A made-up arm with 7 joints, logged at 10 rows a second.
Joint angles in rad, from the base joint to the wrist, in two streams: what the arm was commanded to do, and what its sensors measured. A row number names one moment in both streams.
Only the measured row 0 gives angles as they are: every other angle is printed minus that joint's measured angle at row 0.
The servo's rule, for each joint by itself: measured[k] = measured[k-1] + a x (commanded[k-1-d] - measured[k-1]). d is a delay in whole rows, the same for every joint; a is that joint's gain. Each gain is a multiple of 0.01, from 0.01 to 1. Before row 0 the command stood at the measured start. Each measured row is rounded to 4 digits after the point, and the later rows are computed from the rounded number. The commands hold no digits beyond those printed.
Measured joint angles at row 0:
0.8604 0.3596 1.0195 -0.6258 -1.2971 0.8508 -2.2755
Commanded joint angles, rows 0 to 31:
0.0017 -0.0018 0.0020 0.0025 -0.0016 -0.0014 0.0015
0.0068 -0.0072 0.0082 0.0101 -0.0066 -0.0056 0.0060
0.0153 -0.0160 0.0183 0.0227 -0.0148 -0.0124 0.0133
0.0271 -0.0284 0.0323 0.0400 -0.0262 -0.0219 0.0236
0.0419 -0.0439 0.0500 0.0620 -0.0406 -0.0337 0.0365
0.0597 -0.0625 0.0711 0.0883 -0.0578 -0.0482 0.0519
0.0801 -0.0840 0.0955 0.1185 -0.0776 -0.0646 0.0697
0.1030 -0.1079 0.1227 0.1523 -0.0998 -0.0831 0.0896
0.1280 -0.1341 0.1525 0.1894 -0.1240 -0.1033 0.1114
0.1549 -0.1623 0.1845 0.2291 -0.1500 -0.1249 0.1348
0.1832 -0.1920 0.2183 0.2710 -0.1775 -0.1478 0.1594
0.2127 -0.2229 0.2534 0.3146 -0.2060 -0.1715 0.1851
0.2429 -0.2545 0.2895 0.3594 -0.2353 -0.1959 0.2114
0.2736 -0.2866 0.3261 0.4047 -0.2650 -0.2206 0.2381
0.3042 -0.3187 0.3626 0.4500 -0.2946 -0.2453 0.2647
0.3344 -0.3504 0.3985 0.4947 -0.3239 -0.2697 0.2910
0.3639 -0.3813 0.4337 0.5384 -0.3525 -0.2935 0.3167
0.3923 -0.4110 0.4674 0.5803 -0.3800 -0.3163 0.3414
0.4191 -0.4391 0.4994 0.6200 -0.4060 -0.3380 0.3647
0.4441 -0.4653 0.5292 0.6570 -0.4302 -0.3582 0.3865
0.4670 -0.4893 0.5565 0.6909 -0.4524 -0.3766 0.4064
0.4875 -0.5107 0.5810 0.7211 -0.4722 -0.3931 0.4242
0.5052 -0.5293 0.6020 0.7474 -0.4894 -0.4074 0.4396
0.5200 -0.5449 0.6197 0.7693 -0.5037 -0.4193 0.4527
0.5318 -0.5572 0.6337 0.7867 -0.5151 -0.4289 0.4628
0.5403 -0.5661 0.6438 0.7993 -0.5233 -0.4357 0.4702
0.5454 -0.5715 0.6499 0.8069 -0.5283 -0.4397 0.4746
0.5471 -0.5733 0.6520 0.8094 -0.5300 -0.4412 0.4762
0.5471 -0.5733 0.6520 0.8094 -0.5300 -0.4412 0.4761
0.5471 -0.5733 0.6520 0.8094 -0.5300 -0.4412 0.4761
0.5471 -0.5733 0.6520 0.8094 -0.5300 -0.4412 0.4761
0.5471 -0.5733 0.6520 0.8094 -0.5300 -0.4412 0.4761
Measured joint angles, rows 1 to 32:
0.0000 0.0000 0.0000 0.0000 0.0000 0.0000 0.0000
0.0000 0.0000 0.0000 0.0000 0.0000 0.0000 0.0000
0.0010 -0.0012 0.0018 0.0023 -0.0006 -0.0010 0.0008
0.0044 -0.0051 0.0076 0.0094 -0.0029 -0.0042 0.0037
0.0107 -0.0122 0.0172 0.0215 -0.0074 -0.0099 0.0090
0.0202 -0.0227 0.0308 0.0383 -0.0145 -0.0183 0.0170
0.0328 -0.0365 0.0481 0.0599 -0.0244 -0.0291 0.0277
0.0484 -0.0534 0.0688 0.0857 -0.0371 -0.0425 0.0410
0.0668 -0.0733 0.0928 0.1155 -0.0525 -0.0580 0.0568
0.0878 -0.0958 0.1197 0.1490 -0.0705 -0.0756 0.0748
0.1111 -0.1207 0.1492 0.1858 -0.0908 -0.0950 0.0949
0.1365 -0.1477 0.1810 0.2252 -0.1133 -0.1159 0.1168
0.1636 -0.1765 0.2146 0.2669 -0.1377 -0.1382 0.1402
0.1921 -0.2067 0.2495 0.3103 -0.1637 -0.1615 0.1649
0.2216 -0.2378 0.2855 0.3550 -0.1909 -0.1856 0.1905
0.2518 -0.2695 0.3220 0.4002 -0.2191 -0.2101 0.2167
0.2822 -0.3015 0.3585 0.4455 -0.2478 -0.2347 0.2431
0.3125 -0.3333 0.3945 0.4903 -0.2767 -0.2592 0.2694
0.3423 -0.3645 0.4298 0.5341 -0.3055 -0.2832 0.2954
0.3713 -0.3947 0.4636 0.5761 -0.3338 -0.3064 0.3207
0.3990 -0.4236 0.4958 0.6160 -0.3612 -0.3285 0.3449
0.4252 -0.4507 0.5259 0.6533 -0.3874 -0.3493 0.3678
0.4494 -0.4758 0.5534 0.6875 -0.4121 -0.3684 0.3890
0.4715 -0.4985 0.5782 0.7181 -0.4349 -0.3857 0.4084
0.4910 -0.5185 0.5996 0.7448 -0.4556 -0.4009 0.4256
0.5078 -0.5357 0.6177 0.7671 -0.4739 -0.4138 0.4405
0.5217 -0.5497 0.6321 0.7849 -0.4896 -0.4244 0.4528
0.5325 -0.5604 0.6426 0.7980 -0.5024 -0.4323 0.4624
0.5400 -0.5676 0.6492 0.8061 -0.5122 -0.4375 0.4691
0.5441 -0.5713 0.6517 0.8091 -0.5190 -0.4401 0.4730
0.5458 -0.5726 0.6520 0.8094 -0.5232 -0.4409 0.4747
0.5466 -0.5731 0.6520 0.8094 -0.5258 -0.4411 0.4755
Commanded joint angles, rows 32 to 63:
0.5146 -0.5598 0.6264 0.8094 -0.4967 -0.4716 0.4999
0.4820 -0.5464 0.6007 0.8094 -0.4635 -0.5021 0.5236
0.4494 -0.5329 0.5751 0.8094 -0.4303 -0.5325 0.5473
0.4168 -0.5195 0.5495 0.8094 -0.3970 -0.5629 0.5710
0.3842 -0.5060 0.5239 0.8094 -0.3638 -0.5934 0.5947
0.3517 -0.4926 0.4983 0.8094 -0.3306 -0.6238 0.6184
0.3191 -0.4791 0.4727 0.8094 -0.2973 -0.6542 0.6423
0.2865 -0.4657 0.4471 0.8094 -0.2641 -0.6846 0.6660
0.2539 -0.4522 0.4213 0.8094 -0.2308 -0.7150 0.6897
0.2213 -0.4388 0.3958 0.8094 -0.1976 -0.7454 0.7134
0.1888 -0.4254 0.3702 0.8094 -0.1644 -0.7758 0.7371
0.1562 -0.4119 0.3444 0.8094 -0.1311 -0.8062 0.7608
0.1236 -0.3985 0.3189 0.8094 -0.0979 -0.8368 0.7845
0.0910 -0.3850 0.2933 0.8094 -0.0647 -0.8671 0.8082
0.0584 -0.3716 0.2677 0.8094 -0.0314 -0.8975 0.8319
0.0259 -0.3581 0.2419 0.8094 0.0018 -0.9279 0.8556
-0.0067 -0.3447 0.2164 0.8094 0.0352 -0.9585 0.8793
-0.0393 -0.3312 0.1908 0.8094 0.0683 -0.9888 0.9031
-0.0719 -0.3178 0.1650 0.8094 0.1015 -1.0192 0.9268
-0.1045 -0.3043 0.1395 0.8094 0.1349 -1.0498 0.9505
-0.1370 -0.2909 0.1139 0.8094 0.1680 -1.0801 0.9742
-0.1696 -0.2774 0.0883 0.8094 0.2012 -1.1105 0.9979
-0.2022 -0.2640 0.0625 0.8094 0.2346 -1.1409 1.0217
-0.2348 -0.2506 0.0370 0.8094 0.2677 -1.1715 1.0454
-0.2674 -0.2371 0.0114 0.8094 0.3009 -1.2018 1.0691
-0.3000 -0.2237 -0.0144 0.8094 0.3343 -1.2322 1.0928
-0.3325 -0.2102 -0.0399 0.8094 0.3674 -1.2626 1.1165
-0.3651 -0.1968 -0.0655 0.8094 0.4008 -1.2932 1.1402
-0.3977 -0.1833 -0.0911 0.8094 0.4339 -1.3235 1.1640
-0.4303 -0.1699 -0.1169 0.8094 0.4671 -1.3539 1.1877
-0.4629 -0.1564 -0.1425 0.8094 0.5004 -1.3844 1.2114
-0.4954 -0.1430 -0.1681 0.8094 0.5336 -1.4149 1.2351
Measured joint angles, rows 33 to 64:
0.5469 -0.5732 0.6520 0.8094 -0.5274 -0.4412 0.4758
0.5470 -0.5733 0.6520 0.8094 -0.5284 -0.4412 0.4760
0.5282 -0.5645 0.6290 0.8094 -0.5164 -0.4625 0.4891
0.5014 -0.5527 0.6035 0.8094 -0.4963 -0.4902 0.5081
0.4712 -0.5398 0.5779 0.8094 -0.4712 -0.5198 0.5297
0.4396 -0.5266 0.5523 0.8094 -0.4430 -0.5500 0.5524
0.4075 -0.5132 0.5267 0.8094 -0.4129 -0.5804 0.5757
0.3751 -0.4998 0.5011 0.8094 -0.3816 -0.6108 0.5992
0.3426 -0.4863 0.4755 0.8094 -0.3496 -0.6412 0.6229
0.3101 -0.4729 0.4499 0.8094 -0.3171 -0.6716 0.6466
0.2775 -0.4594 0.4242 0.8094 -0.2843 -0.7020 0.6703
0.2449 -0.4460 0.3986 0.8094 -0.2514 -0.7324 0.6940
0.2124 -0.4326 0.3730 0.8094 -0.2183 -0.7628 0.7177
0.1798 -0.4191 0.3473 0.8094 -0.1852 -0.7932 0.7414
0.1472 -0.4057 0.3217 0.8094 -0.1520 -0.8237 0.7651
0.1146 -0.3922 0.2961 0.8094 -0.1188 -0.8541 0.7888
0.0820 -0.3788 0.2705 0.8094 -0.0856 -0.8845 0.8125
0.0495 -0.3653 0.2448 0.8094 -0.0524 -0.9149 0.8362
0.0169 -0.3519 0.2192 0.8094 -0.0191 -0.9454 0.8599
-0.0157 -0.3384 0.1936 0.8094 0.0141 -0.9758 0.8837
-0.0483 -0.3250 0.1679 0.8094 0.0473 -1.0062 0.9074
-0.0809 -0.3115 0.1423 0.8094 0.0806 -1.0367 0.9311
-0.1134 -0.2981 0.1167 0.8094 0.1138 -1.0671 0.9548
-0.1460 -0.2846 0.0911 0.8094 0.1470 -1.0975 0.9785
-0.1786 -0.2712 0.0654 0.8094 0.1803 -1.1279 1.0023
-0.2112 -0.2578 0.0398 0.8094 0.2135 -1.1584 1.0260
-0.2438 -0.2443 0.0142 0.8094 0.2467 -1.1888 1.0497
-0.2764 -0.2309 -0.0115 0.8094 0.2800 -1.2192 1.0734
-0.3089 -0.2174 -0.0371 0.8094 0.3132 -1.2496 1.0971
-0.3415 -0.2040 -0.0627 0.8094 0.3465 -1.2801 1.1208
-0.3741 -0.1905 -0.0883 0.8094 0.3797 -1.3105 1.1446
-0.4067 -0.1771 -0.1140 0.8094 0.4129 -1.3409 1.1683

